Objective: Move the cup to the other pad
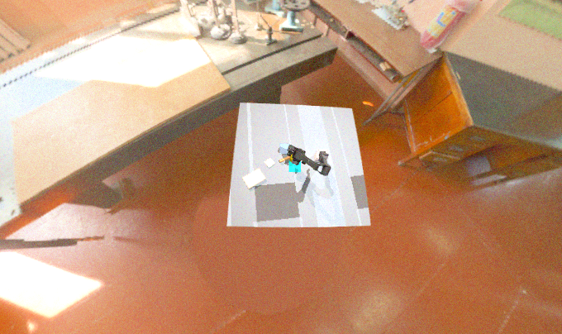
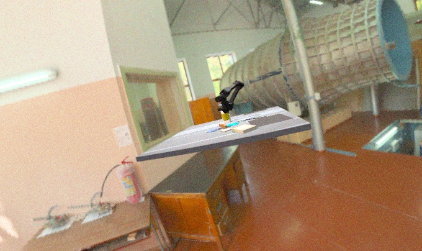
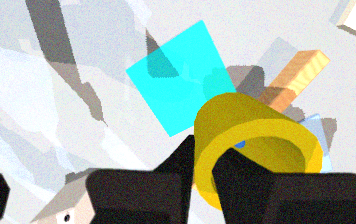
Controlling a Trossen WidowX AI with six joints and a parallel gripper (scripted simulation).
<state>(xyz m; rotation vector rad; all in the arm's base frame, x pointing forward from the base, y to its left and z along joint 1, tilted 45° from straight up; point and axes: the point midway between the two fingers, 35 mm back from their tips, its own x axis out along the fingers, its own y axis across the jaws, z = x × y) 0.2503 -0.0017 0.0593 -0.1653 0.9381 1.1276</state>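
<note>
Right now my gripper tip is 3 cm to the right of the cyan pad and 10 cm above it. From my gripper tip the other things lie so: yellow cup: 2 cm ahead, 2 cm to the right; wooden bar: 4 cm ahead, 7 cm to the right, 9 cm below; blue marble: 2 cm ahead, 3 cm to the right, 2 cm below.
</note>
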